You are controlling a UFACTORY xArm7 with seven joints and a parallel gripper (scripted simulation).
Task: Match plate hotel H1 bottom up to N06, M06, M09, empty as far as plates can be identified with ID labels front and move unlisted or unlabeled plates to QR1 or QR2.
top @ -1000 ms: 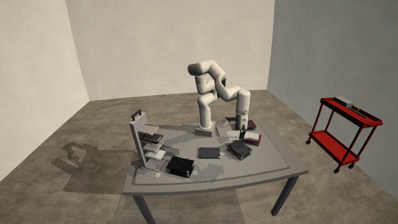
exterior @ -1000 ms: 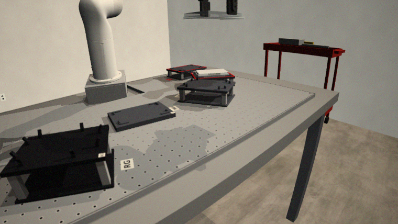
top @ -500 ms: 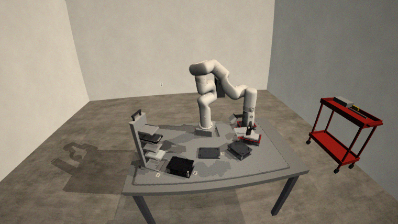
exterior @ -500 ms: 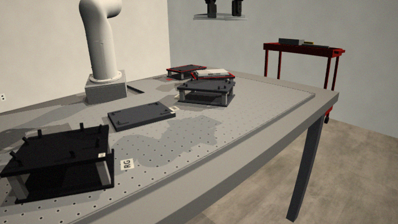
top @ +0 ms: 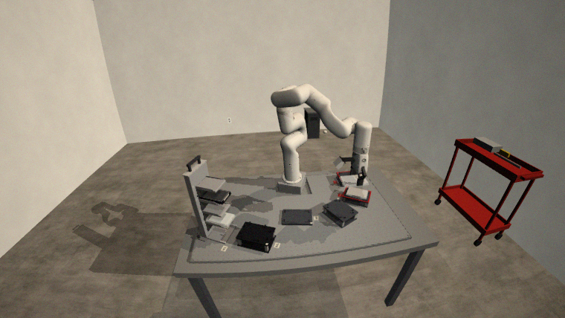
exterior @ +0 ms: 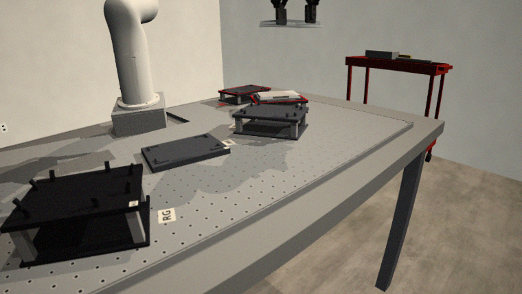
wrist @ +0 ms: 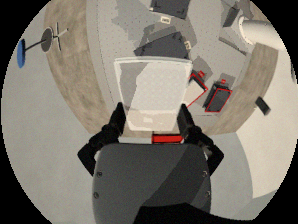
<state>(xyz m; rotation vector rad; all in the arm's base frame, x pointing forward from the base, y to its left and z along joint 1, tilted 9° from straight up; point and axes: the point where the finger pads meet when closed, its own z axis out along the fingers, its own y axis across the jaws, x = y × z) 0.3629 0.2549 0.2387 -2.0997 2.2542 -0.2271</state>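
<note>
My gripper is now 36 cm past the red quarantine nest, 23 cm above it and 17 cm to the right of it. Also, from my hand: black regrip nest RG (51 cm to the right, 21 cm below, 5 cm ahead); then dark plate (68 cm to the right, 3 cm behind, 2 cm below); then RG label (42 cm to the right, 27 cm below, 9 cm ahead).
</note>
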